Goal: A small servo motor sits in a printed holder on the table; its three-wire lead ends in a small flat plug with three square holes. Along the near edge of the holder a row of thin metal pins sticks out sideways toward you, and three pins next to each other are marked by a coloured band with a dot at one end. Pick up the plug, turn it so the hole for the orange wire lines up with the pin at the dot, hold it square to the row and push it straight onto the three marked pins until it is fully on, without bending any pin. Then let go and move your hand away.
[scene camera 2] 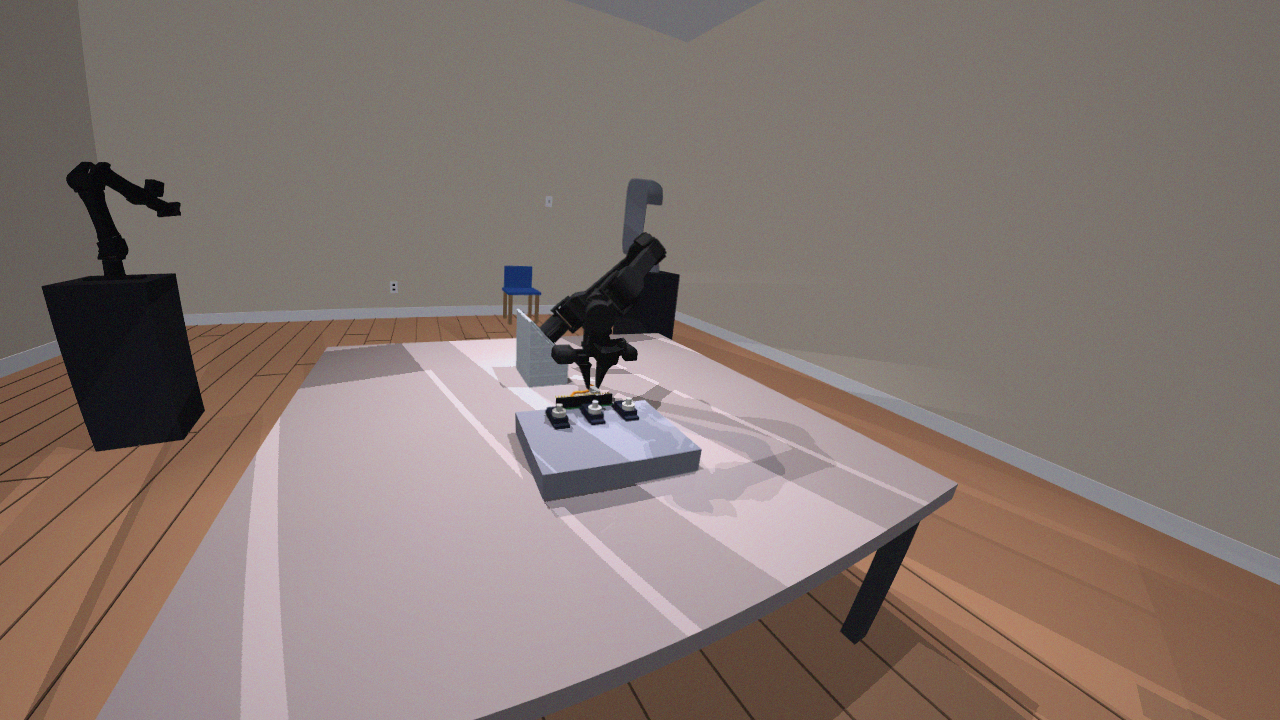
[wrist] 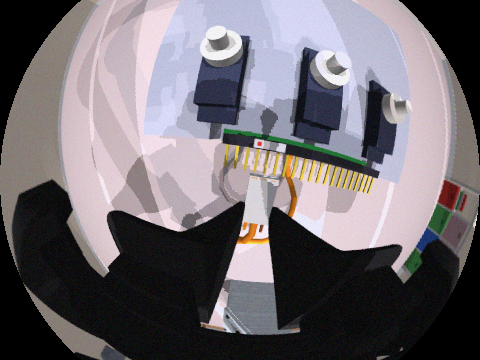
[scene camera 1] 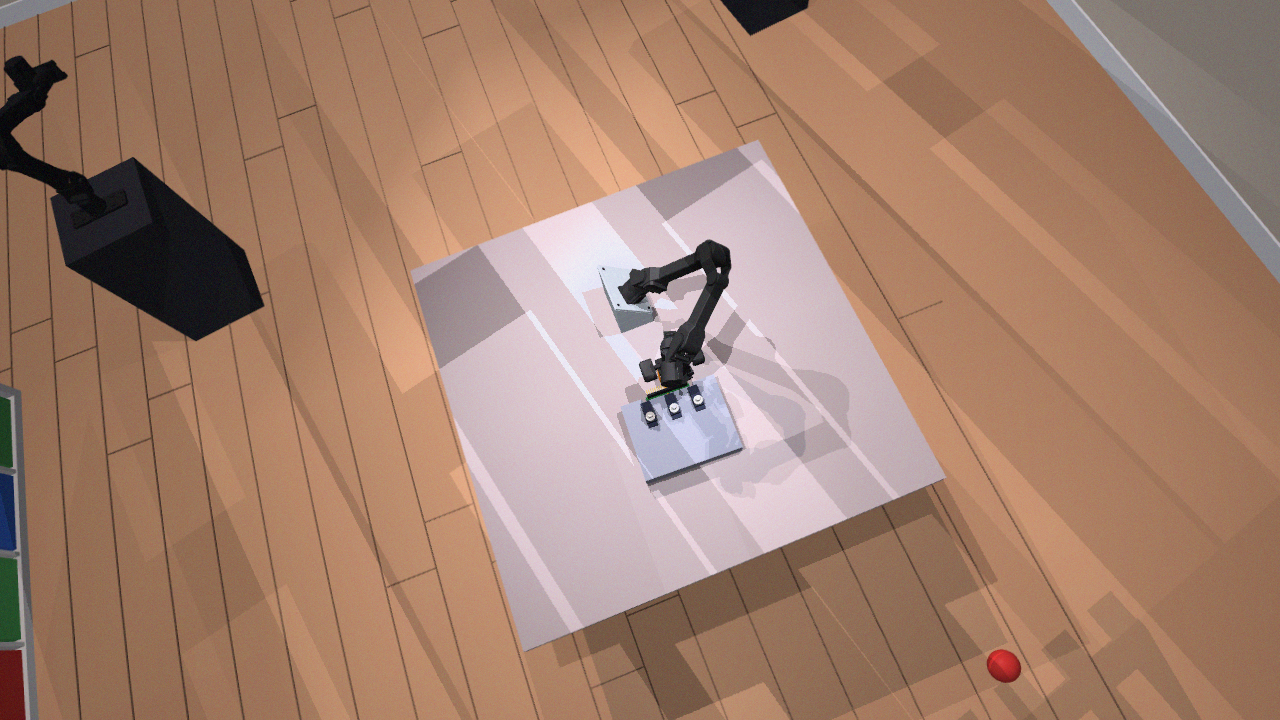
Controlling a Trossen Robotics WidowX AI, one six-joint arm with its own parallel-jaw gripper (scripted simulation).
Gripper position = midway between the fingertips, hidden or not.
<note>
I see my gripper (scene camera 2: 592,388), a grey printed holder (scene camera 1: 673,446) and a pin strip (wrist: 293,150).
My gripper also shows in the wrist view (wrist: 257,210). The grey printed holder shows as well in the wrist view (wrist: 374,48).
</note>
